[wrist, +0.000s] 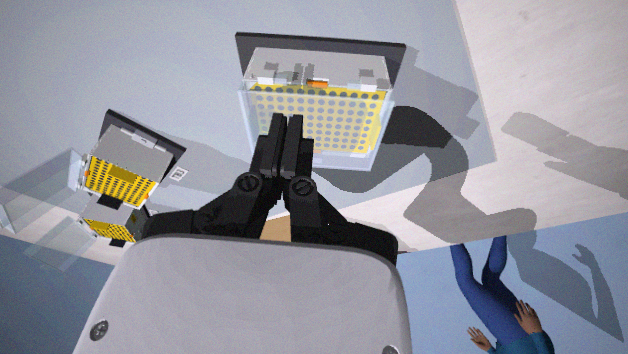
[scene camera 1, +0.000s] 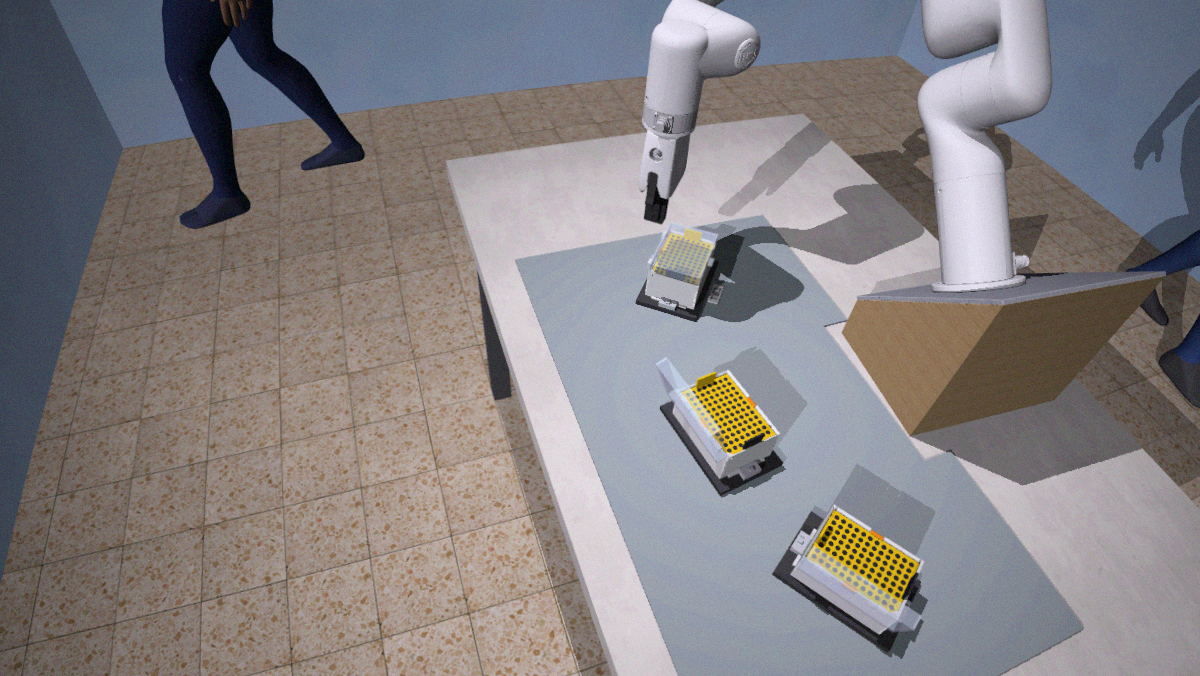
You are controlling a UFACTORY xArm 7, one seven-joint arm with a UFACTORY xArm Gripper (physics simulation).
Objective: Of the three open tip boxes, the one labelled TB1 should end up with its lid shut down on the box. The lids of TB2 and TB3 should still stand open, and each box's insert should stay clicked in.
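Pixels of known places: gripper, fingertip midpoint: [wrist: 289, 132] [scene camera 1: 654, 219]; arm's base, link origin: [scene camera 1: 977, 287].
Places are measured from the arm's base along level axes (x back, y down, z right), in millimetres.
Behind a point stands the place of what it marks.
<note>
The far tip box [scene camera 1: 673, 291] @[x -356, y 137, z 243 mm] [wrist: 320, 60] @[x -351, y 147, z 320 mm] has its clear lid [scene camera 1: 684, 272] @[x -346, y 92, z 237 mm] [wrist: 340, 161] @[x -279, y 92, z 292 mm] folded over the yellow insert; the views do not settle whether it is fully shut. The label [scene camera 1: 715, 292] @[x -269, y 169, z 250 mm] beside this box is too small to read. The middle box [scene camera 1: 705, 440] @[x -465, y 68, z -70 mm] [wrist: 122, 142] @[x -424, y 145, z 42 mm] has its clear lid [scene camera 1: 665, 375] @[x -488, y 30, z 11 mm] [wrist: 75, 167] @[x -449, y 105, z -1 mm] standing open. The nearest box in the scene view [scene camera 1: 848, 600] @[x -394, y 94, z -293 mm] also has its clear lid [scene camera 1: 906, 619] @[x -385, y 29, z -342 mm] open. Yellow inserts sit in the boxes. My gripper [scene camera 1: 655, 220] @[x -370, y 42, z 316 mm] [wrist: 289, 132] @[x -370, y 42, z 316 mm] is shut and empty, above and behind the far box; its fingers hide part of the lid in the wrist view.
The boxes stand on dark bases on a grey-blue mat [scene camera 1: 587, 335] @[x -510, y 172, z 222 mm] [wrist: 150, 60] @[x -450, y 171, z 170 mm] over a pale table [scene camera 1: 537, 184] @[x -471, y 174, z 646 mm] [wrist: 550, 60] @[x -210, y 174, z 494 mm]. The arm stands on a wooden pedestal [scene camera 1: 948, 361] @[x -120, y 24, z -87 mm] [wrist: 276, 229] @[x -110, y 146, z 18 mm] at the right. A person in blue [scene camera 1: 209, 109] is beyond the table.
</note>
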